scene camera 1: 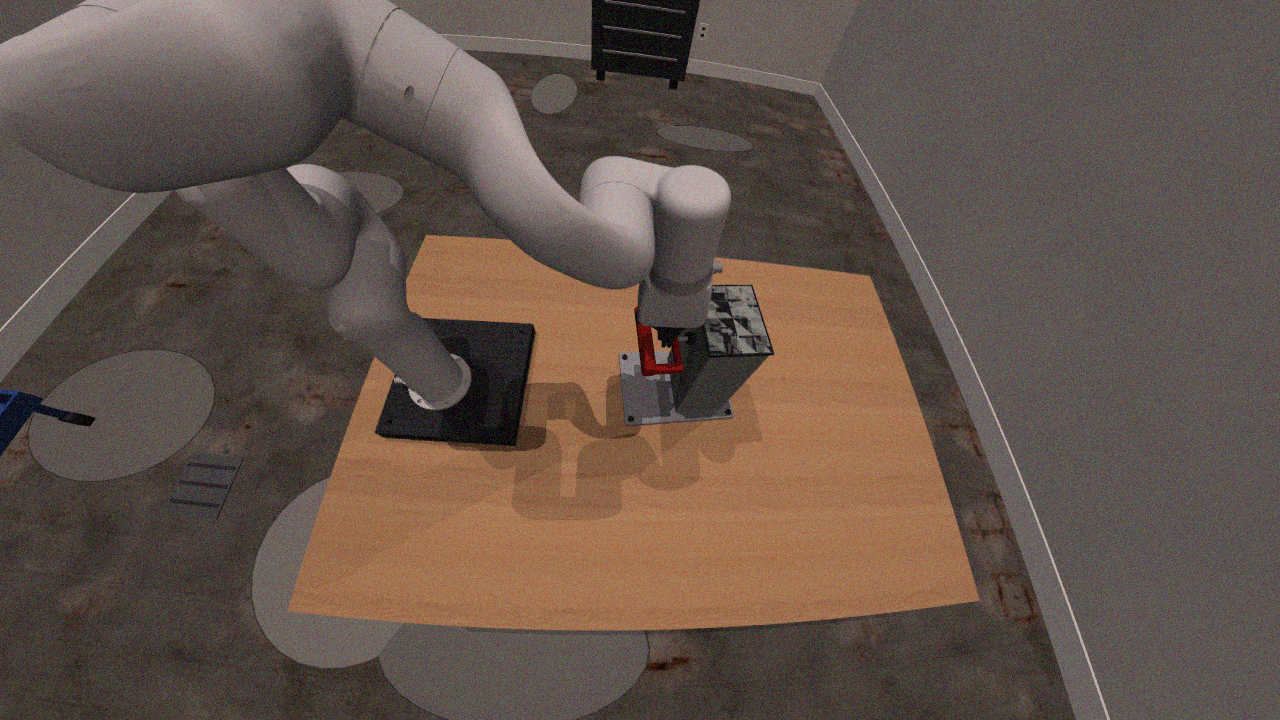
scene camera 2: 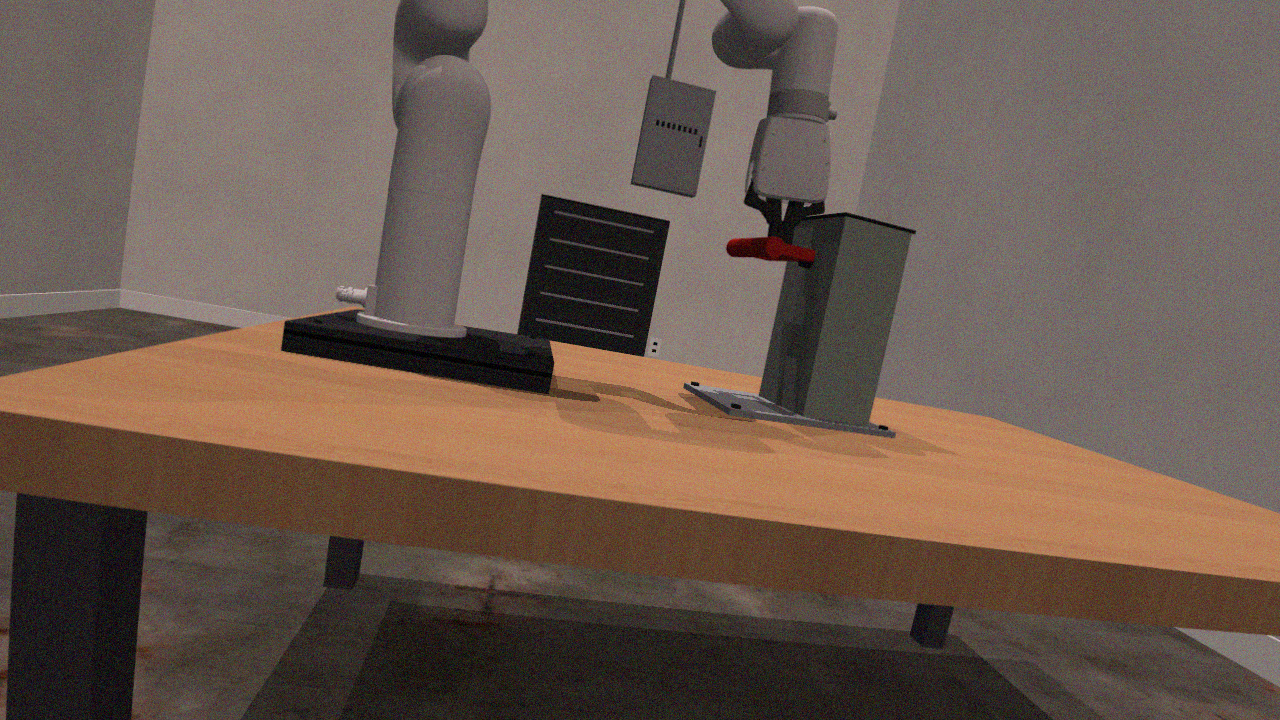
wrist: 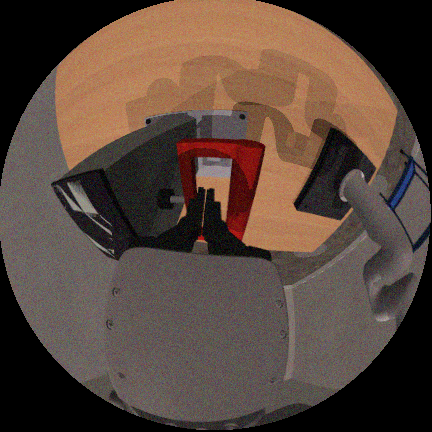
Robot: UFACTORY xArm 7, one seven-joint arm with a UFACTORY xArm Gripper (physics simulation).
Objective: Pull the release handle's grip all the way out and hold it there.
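Note:
The release handle's grip, a red rectangular loop (scene camera 1: 661, 368) (scene camera 2: 756, 248) (wrist: 247, 185), lies level beside the upper part of a grey-green post (scene camera 1: 720, 385) (scene camera 2: 859, 322) (wrist: 145, 175). A short grey rod (wrist: 177, 199) with a black collar joins it to the post. My gripper (scene camera 1: 665, 342) (scene camera 2: 782, 234) (wrist: 204, 198) is shut with nothing between its fingers. It points down, with its fingertips in the loop's opening, between the outer bar and the post-side bar. In scene camera 2 the tips are hidden behind the red grip. Contact with either bar cannot be told.
The post stands on a grey base plate (scene camera 1: 644, 398) (scene camera 2: 742, 406) (wrist: 232, 125) with dark corner bolts, on the wooden table (scene camera 1: 805, 537) (scene camera 2: 447, 447). The arm's black base (scene camera 1: 501, 376) (scene camera 2: 501, 365) (wrist: 320, 185) lies on the outer-bar side of the handle. The post's patterned top (scene camera 1: 738, 322) is close beside the gripper.

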